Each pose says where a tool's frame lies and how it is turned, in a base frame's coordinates. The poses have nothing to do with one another.
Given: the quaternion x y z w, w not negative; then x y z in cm.
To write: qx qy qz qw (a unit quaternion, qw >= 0); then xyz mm. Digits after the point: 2 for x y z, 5 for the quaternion.
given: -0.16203, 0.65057, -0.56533, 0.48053, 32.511, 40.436, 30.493
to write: -0.16203, 0.65057, -0.56533, 0.48053, 325.11, 404.36, 304.93
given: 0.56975, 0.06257, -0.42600, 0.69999, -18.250, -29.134, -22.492
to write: 0.56975, 0.06257, -0.42600, 0.69999, -182.50, -291.34, -224.92
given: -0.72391, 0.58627, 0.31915, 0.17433, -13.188, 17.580, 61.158
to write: -0.72391, 0.58627, 0.31915, 0.17433, -131.88, 175.80, 611.58
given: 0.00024, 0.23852, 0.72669, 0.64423, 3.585, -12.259, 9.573
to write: 0.00024, 0.23852, 0.72669, 0.64423, 35.85, -122.59, 95.73
